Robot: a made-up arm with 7 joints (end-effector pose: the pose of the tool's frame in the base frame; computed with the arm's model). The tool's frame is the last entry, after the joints.
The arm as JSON. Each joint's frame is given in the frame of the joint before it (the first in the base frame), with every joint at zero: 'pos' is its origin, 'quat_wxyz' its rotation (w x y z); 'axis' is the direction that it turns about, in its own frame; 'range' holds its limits. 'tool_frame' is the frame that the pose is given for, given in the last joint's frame.
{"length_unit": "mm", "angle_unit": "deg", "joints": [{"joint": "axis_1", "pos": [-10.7, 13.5, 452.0], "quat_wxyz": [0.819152, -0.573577, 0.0, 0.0], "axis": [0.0, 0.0, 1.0], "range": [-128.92, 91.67]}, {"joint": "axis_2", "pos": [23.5, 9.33, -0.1], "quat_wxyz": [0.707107, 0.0, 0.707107, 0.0], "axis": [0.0, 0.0, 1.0], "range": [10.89, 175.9]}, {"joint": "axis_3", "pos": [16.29, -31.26, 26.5], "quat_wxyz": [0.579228, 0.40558, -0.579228, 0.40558], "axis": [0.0, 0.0, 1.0], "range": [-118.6, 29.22]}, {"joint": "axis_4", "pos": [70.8, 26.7, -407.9], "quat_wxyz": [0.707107, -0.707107, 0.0, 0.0], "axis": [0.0, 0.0, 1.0], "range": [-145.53, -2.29]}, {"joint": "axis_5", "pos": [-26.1, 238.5, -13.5], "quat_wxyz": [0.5, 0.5, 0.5, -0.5], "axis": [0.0, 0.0, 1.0], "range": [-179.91, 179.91]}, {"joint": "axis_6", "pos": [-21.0, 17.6, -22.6], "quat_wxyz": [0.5, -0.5, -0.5, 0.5], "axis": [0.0, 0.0, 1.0], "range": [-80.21, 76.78]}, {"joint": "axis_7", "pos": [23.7, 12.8, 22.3], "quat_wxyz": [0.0, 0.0, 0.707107, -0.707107], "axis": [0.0, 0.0, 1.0], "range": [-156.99, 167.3]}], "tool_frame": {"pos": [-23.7, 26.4, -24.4], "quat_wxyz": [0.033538, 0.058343, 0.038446, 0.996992]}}
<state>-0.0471 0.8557 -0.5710 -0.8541 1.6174 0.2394 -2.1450</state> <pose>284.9 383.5 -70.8 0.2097 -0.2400 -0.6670 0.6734</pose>
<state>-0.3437 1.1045 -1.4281 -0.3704 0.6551 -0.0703 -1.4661</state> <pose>302.6 509.2 52.0 0.2971 0.1623 -0.8740 0.3485</pose>
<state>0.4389 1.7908 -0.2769 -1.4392 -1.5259 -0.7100 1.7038</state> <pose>211.7 460.9 231.7 0.1611 -0.0296 -0.6222 0.7655</pose>
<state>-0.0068 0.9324 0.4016 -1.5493 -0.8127 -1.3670 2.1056</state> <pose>315.0 338.8 348.0 -0.3824 -0.6139 -0.2825 0.6302</pose>
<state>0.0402 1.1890 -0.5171 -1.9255 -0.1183 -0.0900 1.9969</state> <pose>358.2 202.8 227.4 -0.3611 -0.4816 0.1315 0.7876</pose>
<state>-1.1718 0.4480 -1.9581 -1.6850 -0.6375 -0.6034 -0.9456</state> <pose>297.3 -200.1 129.9 0.1376 0.4500 0.5891 0.6569</pose>
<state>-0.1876 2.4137 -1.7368 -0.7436 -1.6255 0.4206 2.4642</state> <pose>-19.7 647.8 646.9 0.7219 0.1042 -0.4077 0.5494</pose>
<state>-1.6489 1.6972 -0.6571 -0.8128 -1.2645 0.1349 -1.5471</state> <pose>294.0 412.1 921.4 0.6923 0.6288 -0.3539 0.0001</pose>
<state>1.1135 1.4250 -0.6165 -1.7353 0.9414 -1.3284 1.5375</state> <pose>-116.5 436.9 133.5 -0.4168 -0.4056 0.5371 0.6110</pose>
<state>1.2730 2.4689 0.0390 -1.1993 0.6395 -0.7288 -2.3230</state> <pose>396.0 494.4 331.2 -0.1917 -0.0508 0.8661 0.4588</pose>
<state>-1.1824 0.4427 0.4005 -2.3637 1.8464 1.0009 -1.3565</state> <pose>304.4 37.8 695.7 0.0116 0.8389 0.4998 0.2153</pose>
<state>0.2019 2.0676 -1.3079 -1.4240 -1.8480 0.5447 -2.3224</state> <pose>78.2 558.0 290.5 0.2013 -0.3647 0.1223 0.9008</pose>
